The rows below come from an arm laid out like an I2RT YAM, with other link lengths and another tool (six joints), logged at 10 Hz.
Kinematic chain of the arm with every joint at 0, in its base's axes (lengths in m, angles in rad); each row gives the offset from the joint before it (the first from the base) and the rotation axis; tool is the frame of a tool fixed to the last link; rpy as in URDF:
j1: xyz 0 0 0.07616 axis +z
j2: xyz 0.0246 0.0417 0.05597 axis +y
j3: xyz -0.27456 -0.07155 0 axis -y
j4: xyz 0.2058 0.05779 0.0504 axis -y
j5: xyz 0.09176 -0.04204 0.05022 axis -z
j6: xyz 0.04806 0 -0.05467 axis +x
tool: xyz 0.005 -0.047 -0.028 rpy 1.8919 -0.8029 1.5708
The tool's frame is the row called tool.
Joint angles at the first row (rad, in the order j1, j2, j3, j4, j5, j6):
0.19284 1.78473 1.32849 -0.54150 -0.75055 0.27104
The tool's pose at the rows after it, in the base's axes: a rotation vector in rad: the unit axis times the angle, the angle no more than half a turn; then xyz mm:
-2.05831 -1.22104 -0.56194 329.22 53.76 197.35
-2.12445 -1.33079 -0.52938 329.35 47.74 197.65
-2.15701 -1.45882 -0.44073 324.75 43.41 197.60
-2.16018 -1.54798 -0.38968 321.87 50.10 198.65
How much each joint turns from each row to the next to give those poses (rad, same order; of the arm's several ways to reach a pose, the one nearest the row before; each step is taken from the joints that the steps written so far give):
0.03738 0.00002 -0.00035 -0.05343 0.22507 -0.07935
0.00840 -0.00003 -0.00002 -0.03052 0.09042 -0.08659
0.01411 0.00000 0.00036 -0.06483 0.07209 -0.10414
0.03548 -0.00075 0.00002 -0.02481 0.04845 -0.04273

